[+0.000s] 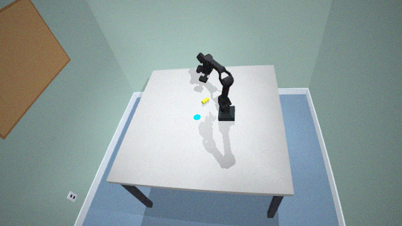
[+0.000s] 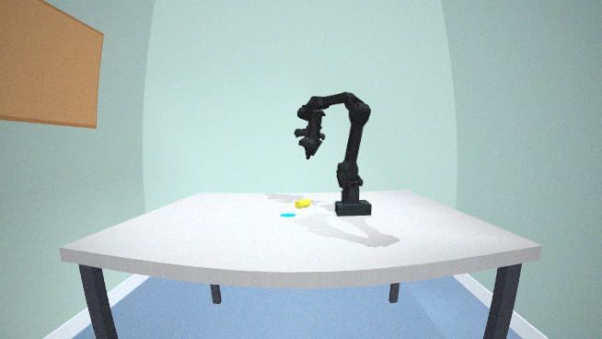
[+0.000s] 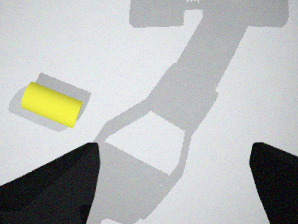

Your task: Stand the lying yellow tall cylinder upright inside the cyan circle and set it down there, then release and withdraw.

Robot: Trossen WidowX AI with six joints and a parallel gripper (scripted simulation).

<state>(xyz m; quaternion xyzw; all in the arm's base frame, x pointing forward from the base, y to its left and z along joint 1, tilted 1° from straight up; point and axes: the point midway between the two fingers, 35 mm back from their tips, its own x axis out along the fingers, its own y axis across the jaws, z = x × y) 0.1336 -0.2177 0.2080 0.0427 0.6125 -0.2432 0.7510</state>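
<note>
The yellow cylinder is 200 mm below my gripper tip, 70 mm to the left of it and 40 mm ahead of it. Round my gripper tip: cyan circle 240 mm to the left, 210 mm below, 110 mm ahead.
</note>
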